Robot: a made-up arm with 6 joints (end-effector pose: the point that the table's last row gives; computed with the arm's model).
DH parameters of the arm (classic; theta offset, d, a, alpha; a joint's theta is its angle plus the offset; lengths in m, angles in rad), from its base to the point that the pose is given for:
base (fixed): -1.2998 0 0.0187 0
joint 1: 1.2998 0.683 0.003 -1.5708
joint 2: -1.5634 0 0.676 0
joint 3: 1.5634 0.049 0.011 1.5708
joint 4: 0 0.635 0.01 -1.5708
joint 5: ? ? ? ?
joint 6: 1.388 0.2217 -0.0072 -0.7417
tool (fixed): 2.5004 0.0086 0 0
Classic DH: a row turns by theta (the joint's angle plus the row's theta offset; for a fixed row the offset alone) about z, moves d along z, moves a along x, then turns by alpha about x.
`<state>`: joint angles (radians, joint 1 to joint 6).
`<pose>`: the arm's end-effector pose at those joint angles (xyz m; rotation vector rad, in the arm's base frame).
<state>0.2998 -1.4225 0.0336 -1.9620 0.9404 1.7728</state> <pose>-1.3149 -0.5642 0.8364 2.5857 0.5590 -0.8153</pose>
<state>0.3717 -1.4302 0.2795 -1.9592 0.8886 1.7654</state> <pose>-1.2519 -0.6436 1.0153 2.4006 0.6056 -1.1296</pose>
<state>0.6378 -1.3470 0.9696 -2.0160 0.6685 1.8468</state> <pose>-0.7651 -0.7028 1.5531 1.5472 0.5022 -1.7483</pose>
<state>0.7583 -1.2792 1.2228 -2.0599 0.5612 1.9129</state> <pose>-0.5032 -0.5977 1.6938 1.1385 0.3801 -1.8002</pose>
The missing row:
joint 5: 0 -0.018 0.012 1.5708
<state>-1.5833 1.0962 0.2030 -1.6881 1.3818 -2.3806</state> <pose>-0.1952 -1.2561 1.1904 -2.4141 0.6173 1.6737</pose>
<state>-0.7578 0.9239 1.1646 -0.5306 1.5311 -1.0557</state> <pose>0.6726 -0.7658 0.5879 -2.7832 0.5800 0.1756</pose>
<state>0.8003 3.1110 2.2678 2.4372 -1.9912 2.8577</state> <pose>-0.1594 -0.2935 0.4933 -0.5432 0.3333 -1.9697</pose>
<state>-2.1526 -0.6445 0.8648 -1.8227 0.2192 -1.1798</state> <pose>0.1238 0.1787 2.0664 0.9687 -0.2098 -1.1147</pose>
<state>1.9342 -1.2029 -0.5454 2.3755 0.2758 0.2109</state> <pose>0.4105 -1.4262 0.7529 1.4839 -0.8992 1.9385</pose>
